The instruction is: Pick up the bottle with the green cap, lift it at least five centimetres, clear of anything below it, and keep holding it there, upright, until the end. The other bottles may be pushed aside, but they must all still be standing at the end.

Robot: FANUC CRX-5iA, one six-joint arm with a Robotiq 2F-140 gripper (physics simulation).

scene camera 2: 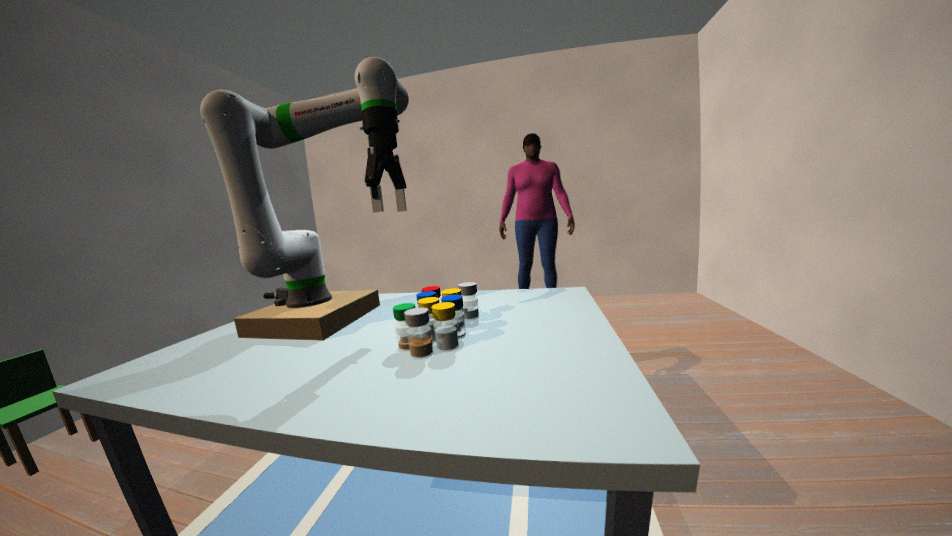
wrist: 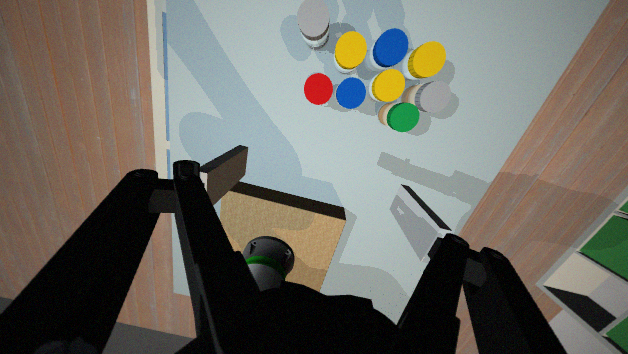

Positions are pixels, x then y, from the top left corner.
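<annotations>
You'd find a yellow-capped bottle in scene camera 2 point(445, 326) and in the wrist view point(425, 61). A grey-capped bottle shows in scene camera 2 and in the wrist view, and on the grey-capped bottle point(scene camera 2: 416, 310) and point(wrist: 432, 97) are the same spot. Scene camera 2 and the wrist view show the gripper as well, and on the gripper point(scene camera 2: 398, 164) and point(wrist: 78, 294) are one and the same spot.
</annotations>
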